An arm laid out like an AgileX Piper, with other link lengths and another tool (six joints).
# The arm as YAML. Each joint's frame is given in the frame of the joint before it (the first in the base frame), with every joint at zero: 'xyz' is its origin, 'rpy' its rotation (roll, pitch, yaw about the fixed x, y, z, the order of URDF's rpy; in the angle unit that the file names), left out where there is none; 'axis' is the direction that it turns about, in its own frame. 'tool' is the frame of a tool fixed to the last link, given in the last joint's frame.
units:
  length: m
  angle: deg
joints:
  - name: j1
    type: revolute
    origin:
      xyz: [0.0, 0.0, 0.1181]
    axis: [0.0, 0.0, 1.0]
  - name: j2
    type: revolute
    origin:
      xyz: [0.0, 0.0, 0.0]
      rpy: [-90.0, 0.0, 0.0]
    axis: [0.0, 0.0, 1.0]
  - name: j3
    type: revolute
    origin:
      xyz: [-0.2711, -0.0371, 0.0]
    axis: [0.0, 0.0, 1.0]
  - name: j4
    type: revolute
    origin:
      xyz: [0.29, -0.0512, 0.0]
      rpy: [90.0, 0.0, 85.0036]
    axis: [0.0, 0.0, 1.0]
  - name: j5
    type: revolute
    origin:
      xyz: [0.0, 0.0, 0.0]
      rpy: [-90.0, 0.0, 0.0]
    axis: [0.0, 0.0, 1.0]
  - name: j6
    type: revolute
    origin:
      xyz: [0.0, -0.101, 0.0]
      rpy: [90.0, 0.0, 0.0]
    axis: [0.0, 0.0, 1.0]
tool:
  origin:
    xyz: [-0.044, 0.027, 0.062]
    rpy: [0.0, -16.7, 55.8]
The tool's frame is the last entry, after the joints.
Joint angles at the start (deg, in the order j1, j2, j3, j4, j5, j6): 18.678, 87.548, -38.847, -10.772, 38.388, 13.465
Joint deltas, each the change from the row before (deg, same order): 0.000, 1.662, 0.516, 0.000, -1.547, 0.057; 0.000, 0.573, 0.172, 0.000, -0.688, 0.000; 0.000, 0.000, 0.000, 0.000, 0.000, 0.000; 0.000, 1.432, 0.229, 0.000, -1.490, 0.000; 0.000, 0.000, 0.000, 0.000, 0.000, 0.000; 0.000, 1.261, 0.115, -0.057, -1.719, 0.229; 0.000, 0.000, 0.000, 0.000, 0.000, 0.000; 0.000, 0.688, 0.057, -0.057, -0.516, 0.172; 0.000, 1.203, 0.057, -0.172, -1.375, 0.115; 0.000, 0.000, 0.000, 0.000, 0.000, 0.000; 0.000, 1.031, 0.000, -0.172, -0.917, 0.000; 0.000, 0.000, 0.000, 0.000, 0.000, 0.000
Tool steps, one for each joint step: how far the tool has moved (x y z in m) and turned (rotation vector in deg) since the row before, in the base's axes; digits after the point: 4 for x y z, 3 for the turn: -0.0012, 0.0004, -0.0102, -0.008, 0.685, 0.149; -0.0001, 0.0003, -0.0033, 0.066, 0.095, 0.089; 0.0000, 0.0000, 0.0000, 0.000, 0.000, 0.000; 0.0002, 0.0009, -0.0075, 0.131, 0.253, 0.188; 0.0000, 0.0000, 0.0000, 0.000, 0.000, 0.000; 0.0016, 0.0013, -0.0057, 0.331, -0.243, 0.029; 0.0000, 0.0000, 0.0000, 0.000, 0.000, 0.000; -0.0001, 0.0001, -0.0036, -0.013, 0.229, -0.063; 0.0010, 0.0009, -0.0055, 0.137, -0.061, 0.185; 0.0000, 0.0000, 0.0000, 0.000, 0.000, 0.000; 0.0004, 0.0005, -0.0048, -0.009, 0.135, 0.245; 0.0000, 0.0000, 0.0000, 0.000, 0.000, 0.000
